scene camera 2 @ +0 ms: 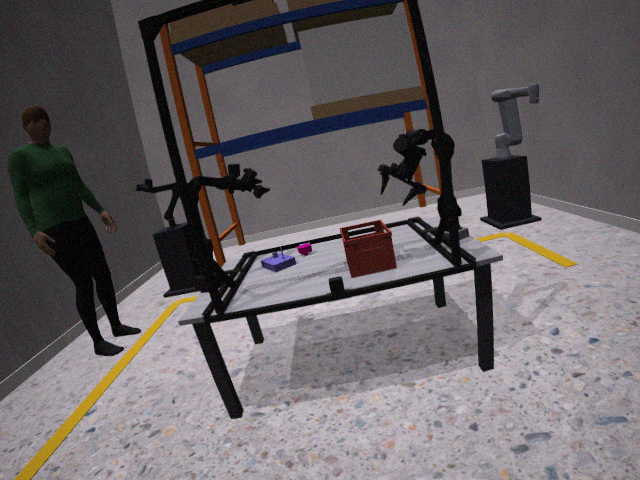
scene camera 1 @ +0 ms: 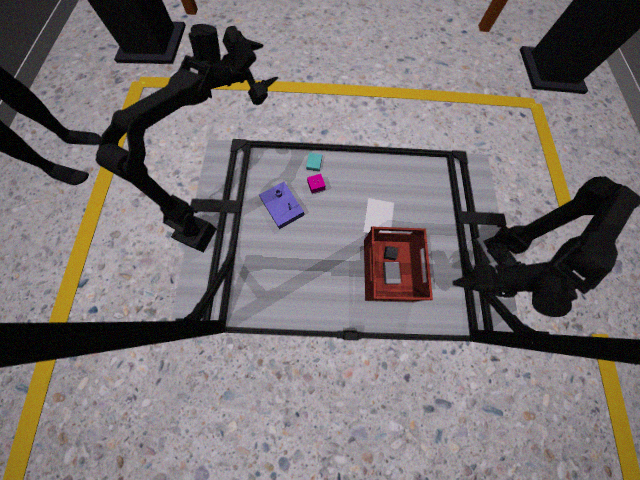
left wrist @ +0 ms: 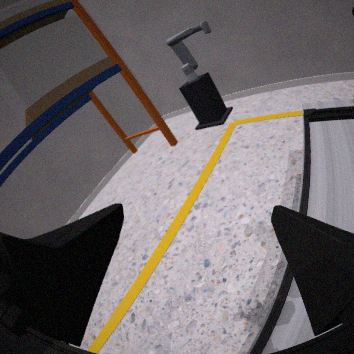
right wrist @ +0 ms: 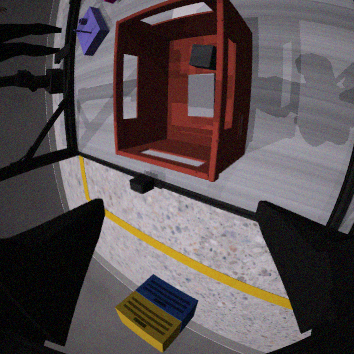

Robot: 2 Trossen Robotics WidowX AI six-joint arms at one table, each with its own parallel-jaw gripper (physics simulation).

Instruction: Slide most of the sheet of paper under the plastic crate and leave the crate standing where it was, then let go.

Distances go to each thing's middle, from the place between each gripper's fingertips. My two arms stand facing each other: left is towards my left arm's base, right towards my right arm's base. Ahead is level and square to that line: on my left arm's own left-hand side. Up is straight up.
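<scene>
Right hand: 80 mm short of the red plastic crate (scene camera 1: 412, 288), 120 mm to the right of it, 180 mm above it. White sheet of paper (scene camera 1: 379, 213), from my right hand: far ahead, a fair way to the left, far below. Going by their middles, of the things named here the crate is nearest to my right hand.
Left hand: far to the left of the paper, far past it, far above it. Red plastic crate, from my left hand: 420 mm to the right, 530 mm behind, 290 mm below.
</scene>
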